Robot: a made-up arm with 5 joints.
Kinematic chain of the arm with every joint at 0, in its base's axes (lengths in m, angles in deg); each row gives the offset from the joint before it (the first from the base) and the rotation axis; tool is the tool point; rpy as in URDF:
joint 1: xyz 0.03 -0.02 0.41 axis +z
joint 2: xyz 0.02 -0.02 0 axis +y
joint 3: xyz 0.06 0 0.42 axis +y
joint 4: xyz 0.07 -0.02 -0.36 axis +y
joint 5: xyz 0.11 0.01 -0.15 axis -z
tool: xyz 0 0.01 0 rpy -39.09 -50.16 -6.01
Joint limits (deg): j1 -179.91..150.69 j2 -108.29..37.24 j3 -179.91..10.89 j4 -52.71..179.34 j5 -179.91..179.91
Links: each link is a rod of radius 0.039 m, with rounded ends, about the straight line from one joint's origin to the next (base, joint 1, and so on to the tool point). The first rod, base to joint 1, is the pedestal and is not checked.
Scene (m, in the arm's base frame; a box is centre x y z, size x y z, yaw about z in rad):
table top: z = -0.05
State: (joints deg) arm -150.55 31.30 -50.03 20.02 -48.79
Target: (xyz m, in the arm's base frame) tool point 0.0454 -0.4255 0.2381
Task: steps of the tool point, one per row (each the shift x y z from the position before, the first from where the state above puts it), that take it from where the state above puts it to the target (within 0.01 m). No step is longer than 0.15 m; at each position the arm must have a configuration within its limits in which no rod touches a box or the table.
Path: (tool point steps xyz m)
1: 0.0960 -0.0878 -0.0082
2: 0.1086 -0.0582 -0.0070
3: 0.1126 -0.0277 -0.0058
4: 0.1087 0.0015 -0.0046
5: 0.0977 0.0268 -0.0033

